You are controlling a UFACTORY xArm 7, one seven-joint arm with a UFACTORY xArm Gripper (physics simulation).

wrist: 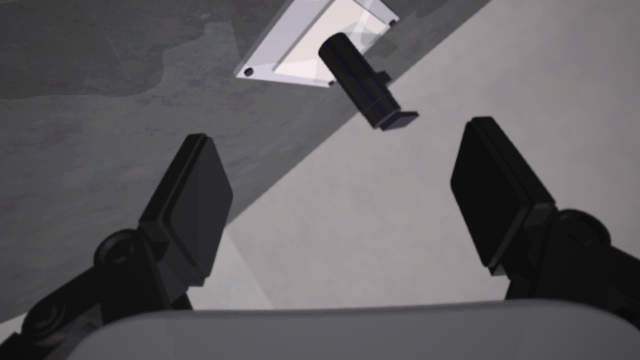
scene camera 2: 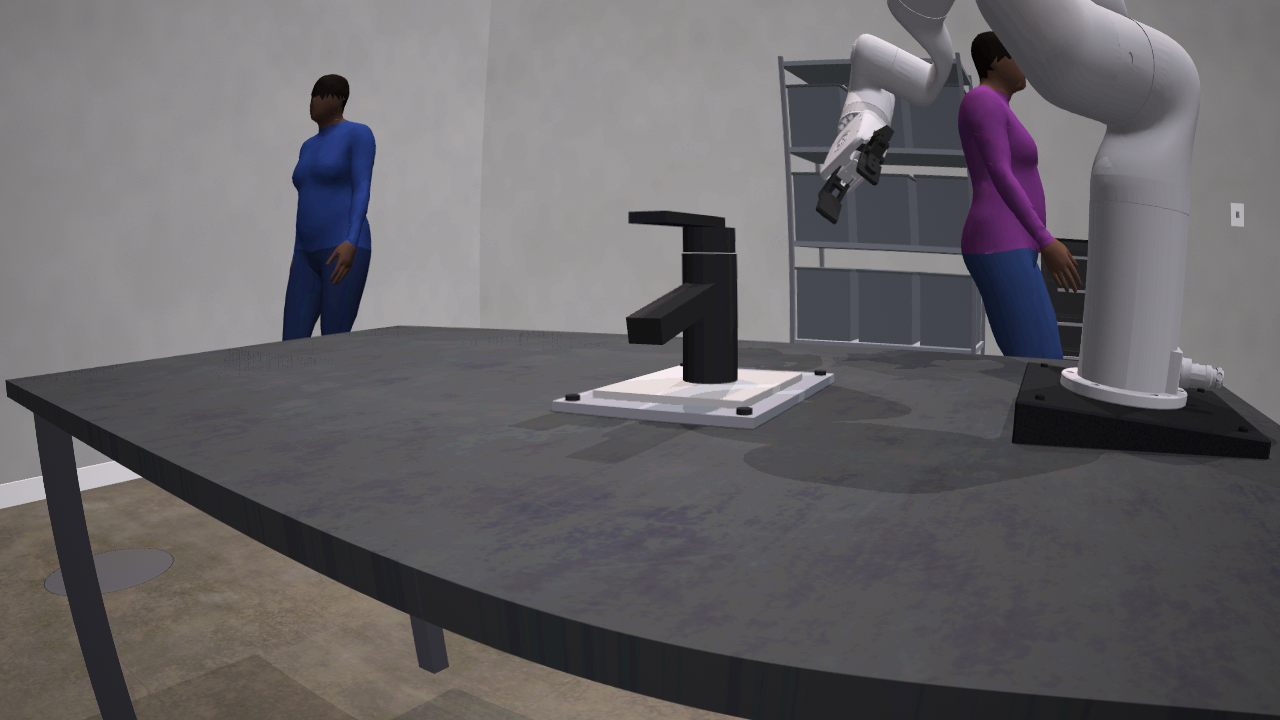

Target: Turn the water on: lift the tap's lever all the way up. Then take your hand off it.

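Pixels of known places: gripper, fingertip midpoint: [wrist: 338, 158] [scene camera 2: 846, 197]; arm's base, link origin: [scene camera 2: 1122, 393].
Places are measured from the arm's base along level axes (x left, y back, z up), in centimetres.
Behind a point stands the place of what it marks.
A black tap [scene camera 2: 709, 322] {x 6.6, y -37.9, z 4.1 cm} [wrist: 356, 80] {x 2.2, y -39.1, z 6.2 cm} stands upright on a white base plate [scene camera 2: 660, 413] {x 16.3, y -36.3, z -1.9 cm} [wrist: 267, 47] {x -5.4, y -44.0, z -1.6 cm}. Its flat lever [scene camera 2: 675, 217] {x 14.3, y -36.1, z 12.7 cm} [wrist: 401, 120] {x 7.4, y -38.0, z 13.2 cm} lies about level on top of the body, pointing left in the scene view, above the spout [scene camera 2: 666, 313] {x 15.5, y -36.2, z 5.5 cm} [wrist: 384, 78] {x 12.0, y -36.6, z 5.6 cm}. In the wrist view the lever shows beyond the fingers, nearly end-on and small. My gripper [scene camera 2: 850, 195] {x -26.1, y -37.8, z 17.5 cm} [wrist: 338, 158] {x -26.1, y -37.8, z 17.5 cm} is open and empty, with its fingers wide apart. It hangs in the air behind and to the right of the tap in the scene view, a little higher than the lever and apart from it.
The dark table [scene camera 2: 447, 474] {x 36.9, y -36.8, z -2.4 cm} [wrist: 100, 165] {x -14.7, y -68.0, z -2.4 cm} carries the tap and the arm's black base [scene camera 2: 1136, 438] {x 11.0, y 1.3, z -1.5 cm} at the right. A shelf rack [scene camera 2: 787, 205] and a person in purple [scene camera 2: 998, 179] stand behind the table. A person in blue [scene camera 2: 331, 188] stands at the back left.
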